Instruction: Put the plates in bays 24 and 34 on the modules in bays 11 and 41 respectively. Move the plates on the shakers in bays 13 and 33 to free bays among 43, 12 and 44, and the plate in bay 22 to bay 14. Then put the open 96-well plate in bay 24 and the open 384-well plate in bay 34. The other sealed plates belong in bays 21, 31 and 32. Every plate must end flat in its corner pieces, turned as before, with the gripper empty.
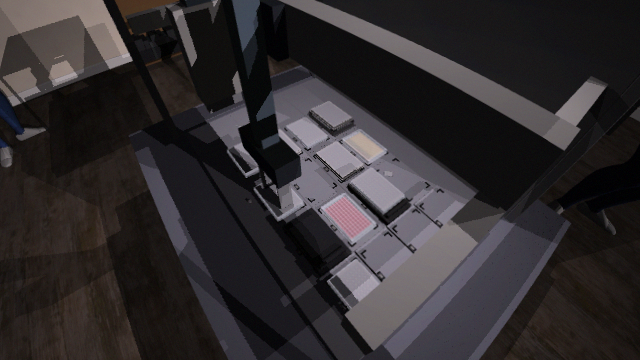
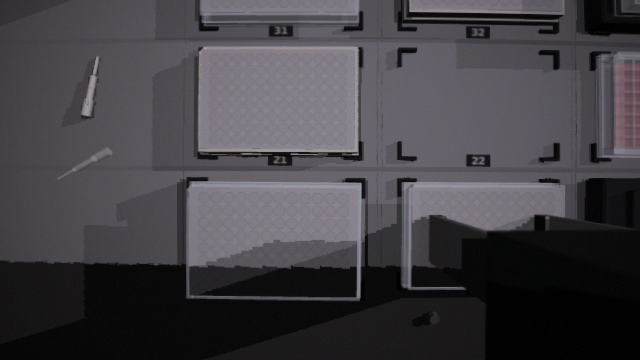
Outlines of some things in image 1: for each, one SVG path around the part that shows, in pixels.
My gripper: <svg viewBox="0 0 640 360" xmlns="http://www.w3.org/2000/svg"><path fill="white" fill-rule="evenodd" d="M248 123L238 128L243 147L258 164L263 187L266 189L273 184L276 185L279 206L283 209L293 203L290 182L302 176L300 156L280 136L280 142L263 150L254 140L251 125Z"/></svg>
An open 384-well plate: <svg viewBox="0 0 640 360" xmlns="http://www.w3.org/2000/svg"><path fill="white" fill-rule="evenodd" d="M342 138L341 143L368 165L387 153L386 148L361 129Z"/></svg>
A sealed plate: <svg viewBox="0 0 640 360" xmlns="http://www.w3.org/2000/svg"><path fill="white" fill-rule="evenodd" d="M369 168L351 180L349 185L377 211L384 215L403 200L405 194L375 169Z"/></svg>
